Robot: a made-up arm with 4 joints. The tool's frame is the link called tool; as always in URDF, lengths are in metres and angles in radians.
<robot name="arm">
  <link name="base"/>
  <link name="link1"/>
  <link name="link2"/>
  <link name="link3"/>
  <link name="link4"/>
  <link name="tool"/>
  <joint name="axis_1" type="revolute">
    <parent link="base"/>
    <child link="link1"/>
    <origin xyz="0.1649 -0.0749 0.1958" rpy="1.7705 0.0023 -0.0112"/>
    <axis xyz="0 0 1"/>
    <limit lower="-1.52" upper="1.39"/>
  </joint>
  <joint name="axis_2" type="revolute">
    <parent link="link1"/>
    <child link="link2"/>
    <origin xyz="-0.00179 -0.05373 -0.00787" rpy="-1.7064 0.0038 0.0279"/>
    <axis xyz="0 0 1"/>
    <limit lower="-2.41" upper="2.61"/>
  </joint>
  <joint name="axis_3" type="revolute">
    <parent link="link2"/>
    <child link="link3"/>
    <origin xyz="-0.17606 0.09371 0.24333" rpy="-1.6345 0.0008 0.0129"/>
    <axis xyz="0 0 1"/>
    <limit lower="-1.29" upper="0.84"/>
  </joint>
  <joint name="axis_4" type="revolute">
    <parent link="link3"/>
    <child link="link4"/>
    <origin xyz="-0.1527 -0.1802 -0.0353" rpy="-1.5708 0 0.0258"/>
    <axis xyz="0 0 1"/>
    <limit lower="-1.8" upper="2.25"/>
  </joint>
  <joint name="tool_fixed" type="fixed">
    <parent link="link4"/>
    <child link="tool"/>
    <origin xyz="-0.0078 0.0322 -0.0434" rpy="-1.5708 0 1.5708"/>
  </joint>
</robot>
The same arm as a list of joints. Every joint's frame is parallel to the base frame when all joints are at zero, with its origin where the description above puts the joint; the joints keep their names.
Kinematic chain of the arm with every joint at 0, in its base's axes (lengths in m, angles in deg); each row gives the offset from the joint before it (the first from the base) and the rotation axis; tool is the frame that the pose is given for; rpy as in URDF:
axis_1: xyz 0.1649 -0.0749 0.1958 axis -0.011399 -0.980057 -0.198391
axis_2: xyz -0.0017 0.0184 -0.0511 axis -0.0266 -0.063701 0.997614
axis_3: xyz -0.1814 0.0803 0.2442 axis 0.0001 1 0
axis_4: xyz -0.1573 -0.0353 0.1762 axis -z
tool: xyz -0.0078 -0.0322 0.0434 rpy 90 0 -90
Joint limits (deg, base to tool): -87.09..79.64 -138.08..149.54 -73.91..48.13 -103.13..128.92

